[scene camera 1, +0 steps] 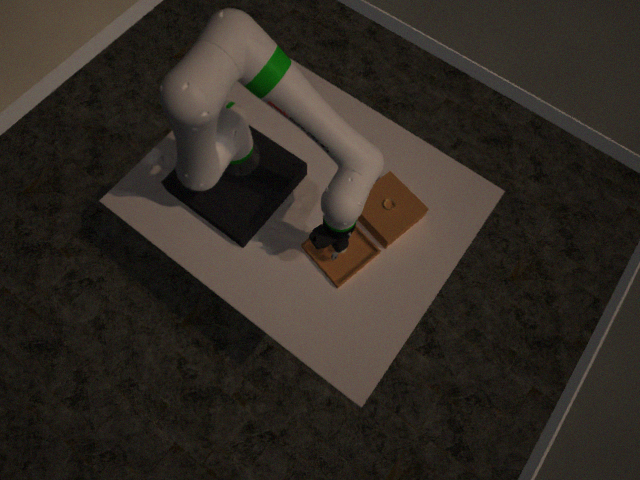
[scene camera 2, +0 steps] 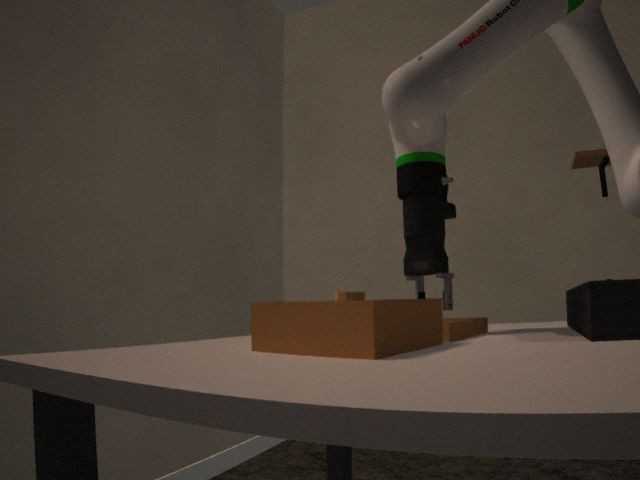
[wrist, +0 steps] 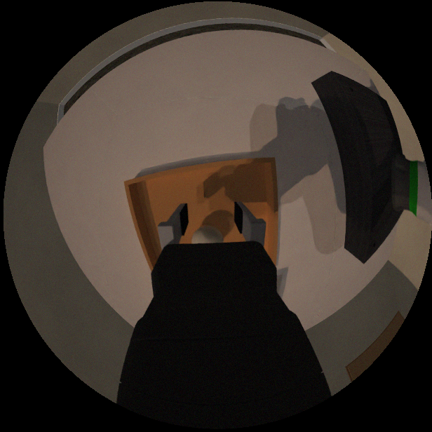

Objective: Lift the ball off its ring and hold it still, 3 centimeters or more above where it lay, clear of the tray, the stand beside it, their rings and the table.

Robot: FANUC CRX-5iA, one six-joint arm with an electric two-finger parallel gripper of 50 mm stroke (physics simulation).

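Pixels of known places: gripper, fingertip midpoint: (scene camera 1: 329,251); arm's base, origin of the base link: (scene camera 1: 238,157).
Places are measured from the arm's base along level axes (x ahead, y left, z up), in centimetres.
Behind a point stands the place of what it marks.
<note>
The pale ball (wrist: 207,234) sits in the shallow orange-brown tray (scene camera 1: 341,272) {z -6.9, x 51.9, y -12.1 cm} (scene camera 2: 467,329) {z -5.8, x 38.4, y -1.7 cm} (wrist: 141,205). The gripper body hides its lower part in the wrist view, and its ring does not show there. My gripper (scene camera 1: 336,253) {z -2.7, x 45.1, y -9.5 cm} (scene camera 2: 434,296) {z -2.7, x 45.1, y -9.5 cm} (wrist: 210,211) is open and points down low over the tray, with nothing gripped. In the wrist view the ball appears across the gap between the two fingers, slightly nearer the left one. In scene camera 2 the stand hides the ball and part of the fingers.
The taller orange-brown stand (scene camera 1: 399,222) {z -0.6, x 58.9, y 11.7 cm} (scene camera 2: 315,328) {z -3.9, x 53.9, y 24.6 cm} is close beside the tray, with a small ring (scene camera 1: 383,204) {z 0.3, x 51.1, y 13.8 cm} (scene camera 2: 349,296) {z 0.0, x 52.2, y 17.0 cm} on top. The dark robot base block (scene camera 1: 232,214) {z -0.2, x 11.7, y -18.1 cm} (scene camera 2: 612,312) {z -3.6, x 18.1, y 11.9 cm} (wrist: 370,185) stands on the same pale table (scene camera 1: 336,351) {z -7.2, x 64.8, y -34.4 cm} (scene camera 2: 206,372) {z -7.2, x 57.9, y 40.8 cm} (wrist: 200,100).
</note>
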